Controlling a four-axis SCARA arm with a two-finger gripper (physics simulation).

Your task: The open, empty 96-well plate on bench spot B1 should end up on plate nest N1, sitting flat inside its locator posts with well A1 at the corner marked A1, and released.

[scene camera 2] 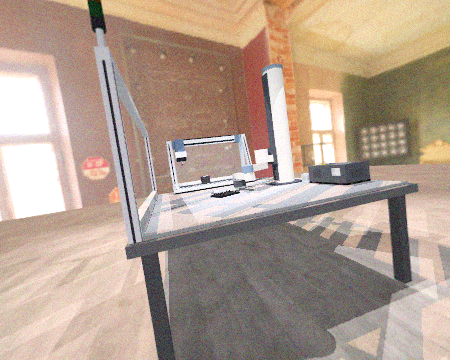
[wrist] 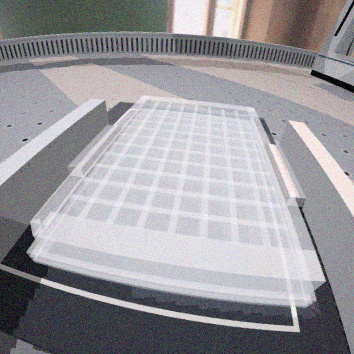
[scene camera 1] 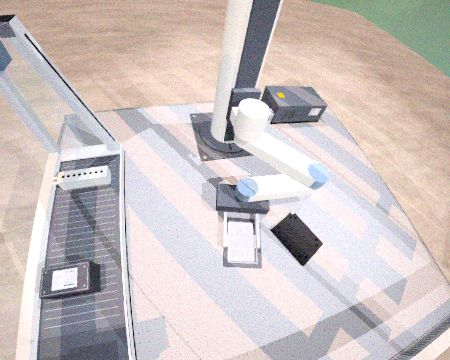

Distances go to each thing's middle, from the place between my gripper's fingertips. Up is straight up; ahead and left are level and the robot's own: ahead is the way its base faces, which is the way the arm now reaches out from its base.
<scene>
I see my gripper 2 cm past the 96-well plate (scene camera 1: 240,235), 1 cm to the right of it and 1 cm above it. Round my hand: dark deck (scene camera 1: 119,319): 14 cm behind, 47 cm to the right, 1 cm above; dark grey box (scene camera 1: 302,98): 64 cm behind, 49 cm to the left, 4 cm above; black plate nest N1 (scene camera 1: 297,237): 1 cm ahead, 21 cm to the left, 1 cm below.
</scene>
